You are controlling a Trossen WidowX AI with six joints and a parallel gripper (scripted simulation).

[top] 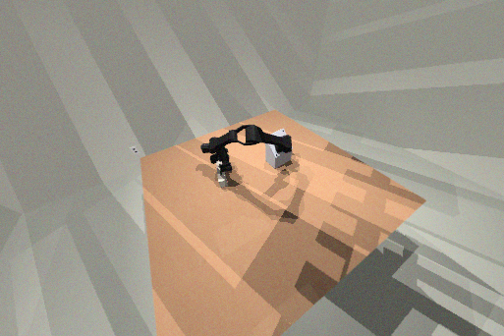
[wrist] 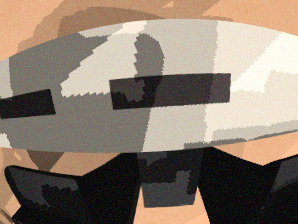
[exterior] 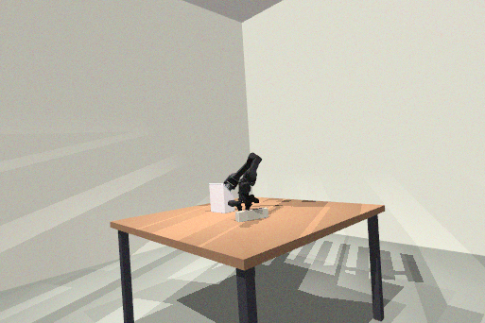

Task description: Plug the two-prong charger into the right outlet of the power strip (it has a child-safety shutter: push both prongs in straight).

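Right now my gripper tip is 10 mm short of the black two-prong charger and 10 mm below it.
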